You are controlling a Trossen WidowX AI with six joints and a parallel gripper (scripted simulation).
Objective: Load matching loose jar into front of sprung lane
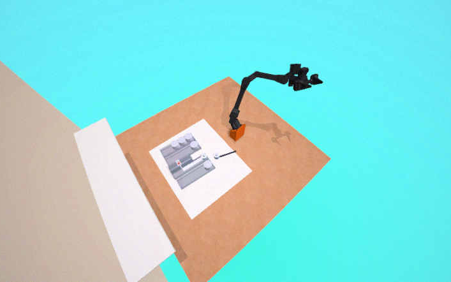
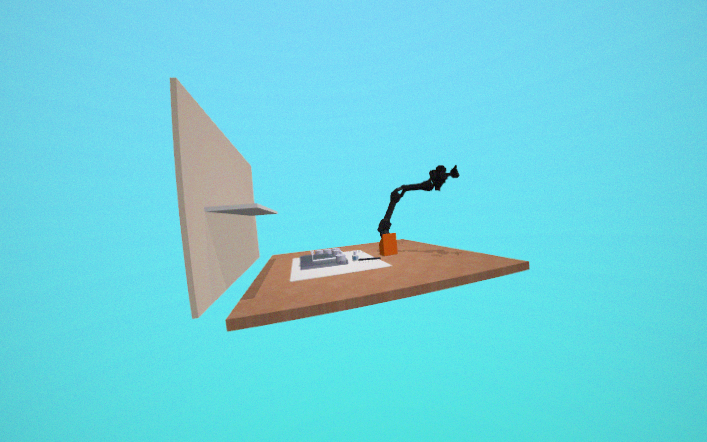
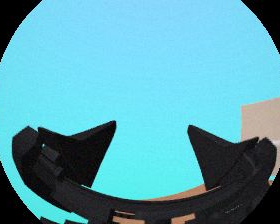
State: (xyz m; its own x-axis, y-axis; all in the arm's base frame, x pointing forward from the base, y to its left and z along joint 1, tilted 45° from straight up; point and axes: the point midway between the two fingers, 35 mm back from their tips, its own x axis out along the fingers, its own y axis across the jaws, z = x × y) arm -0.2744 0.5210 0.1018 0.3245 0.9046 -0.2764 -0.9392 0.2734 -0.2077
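Right now my gripper tip is 54 cm above the thin black rod, 48 cm short of it and 25 cm to the left of it. Round my gripper tip: red mark 80 cm ahead, 48 cm below, 43 cm to the right; then grey lane rack 77 cm ahead, 53 cm below, 41 cm to the right; then shelf 113 cm ahead, 44 cm to the right, 18 cm below.
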